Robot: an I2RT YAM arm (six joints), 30 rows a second.
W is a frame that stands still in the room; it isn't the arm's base.
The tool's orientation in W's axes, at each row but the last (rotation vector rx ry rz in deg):
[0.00, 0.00, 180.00]
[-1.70, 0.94, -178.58]
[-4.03, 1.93, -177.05]
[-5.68, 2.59, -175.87]
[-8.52, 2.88, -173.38]
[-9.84, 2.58, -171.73]
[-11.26, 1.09, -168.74]
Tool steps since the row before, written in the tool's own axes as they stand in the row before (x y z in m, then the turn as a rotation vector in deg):
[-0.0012, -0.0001, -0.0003, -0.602, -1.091, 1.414]
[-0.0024, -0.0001, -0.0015, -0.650, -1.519, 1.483]
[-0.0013, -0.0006, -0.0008, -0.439, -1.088, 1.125]
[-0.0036, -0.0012, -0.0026, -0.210, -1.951, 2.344]
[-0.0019, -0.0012, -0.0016, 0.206, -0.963, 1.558]
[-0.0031, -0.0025, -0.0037, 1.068, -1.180, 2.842]
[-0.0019, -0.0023, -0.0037, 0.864, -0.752, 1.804]
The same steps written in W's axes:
[0.0012, 0.0001, -0.0003, 0.602, 1.091, 1.414]
[0.0024, 0.0002, -0.0015, 0.641, 1.519, 1.487]
[0.0012, 0.0007, -0.0008, 0.435, 1.086, 1.129]
[0.0033, 0.0015, -0.0028, 0.228, 1.897, 2.387]
[0.0016, 0.0015, -0.0017, -0.154, 0.890, 1.606]
[0.0023, 0.0030, -0.0039, -0.883, 0.956, 2.986]
[0.0009, 0.0026, -0.0039, -0.742, 0.575, 1.920]

